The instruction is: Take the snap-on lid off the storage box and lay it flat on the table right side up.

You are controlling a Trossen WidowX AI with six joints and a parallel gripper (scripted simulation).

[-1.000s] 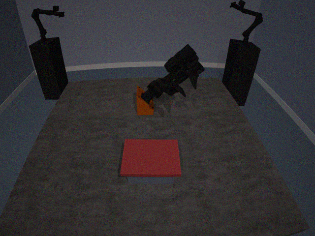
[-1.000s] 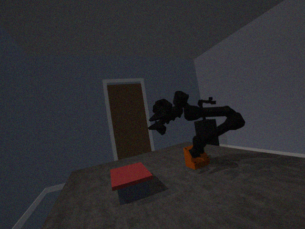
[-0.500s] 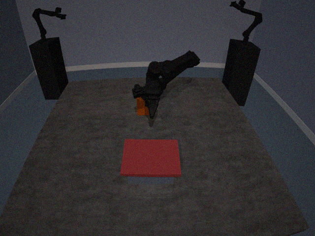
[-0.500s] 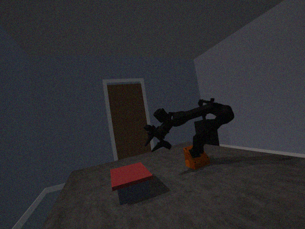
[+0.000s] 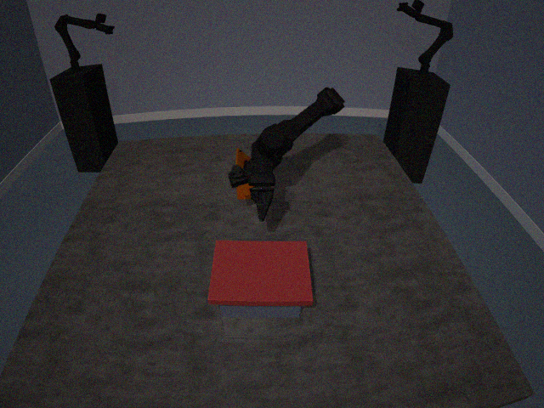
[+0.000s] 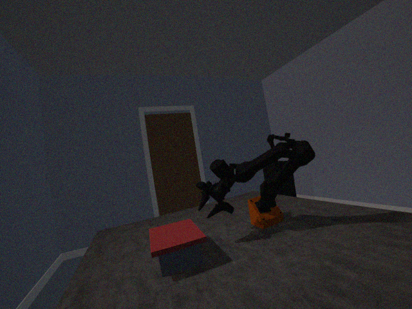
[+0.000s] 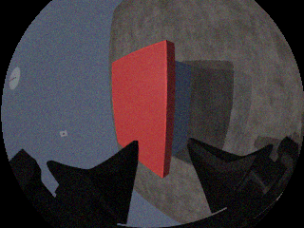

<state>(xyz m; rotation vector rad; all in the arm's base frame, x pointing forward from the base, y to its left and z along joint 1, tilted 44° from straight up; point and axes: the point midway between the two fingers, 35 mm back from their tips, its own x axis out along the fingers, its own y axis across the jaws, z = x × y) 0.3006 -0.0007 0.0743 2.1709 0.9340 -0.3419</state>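
The red lid is 130 mm ahead of my gripper tip and 50 mm below it. From my gripper tip the other things lie so: blue-grey storage box (130 mm ahead, 90 mm below).
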